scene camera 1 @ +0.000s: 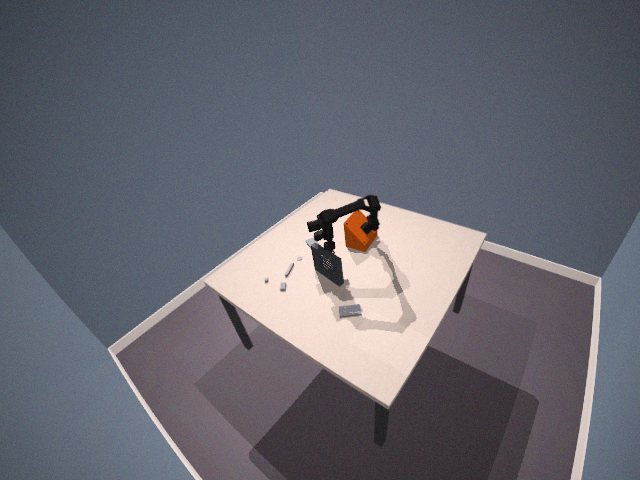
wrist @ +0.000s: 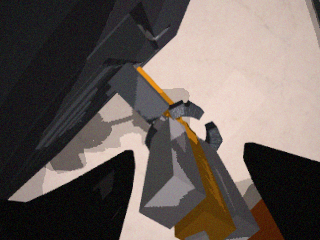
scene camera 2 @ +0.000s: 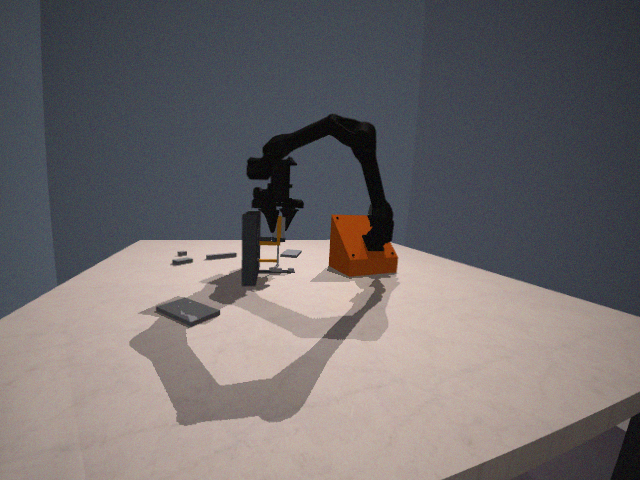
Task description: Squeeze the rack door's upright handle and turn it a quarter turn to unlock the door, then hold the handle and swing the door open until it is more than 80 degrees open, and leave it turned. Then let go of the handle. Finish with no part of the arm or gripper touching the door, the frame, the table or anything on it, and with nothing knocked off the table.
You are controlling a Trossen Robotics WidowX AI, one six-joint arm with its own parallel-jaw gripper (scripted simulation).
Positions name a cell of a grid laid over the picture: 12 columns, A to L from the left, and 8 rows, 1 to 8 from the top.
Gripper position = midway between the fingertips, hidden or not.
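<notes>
Looking through scene camera 2, I find my gripper (scene camera 2: F4), open and holding nothing. The wrist view gives me my gripper (wrist: H6) as well, and there I also see a rack door (wrist: E3).
</notes>
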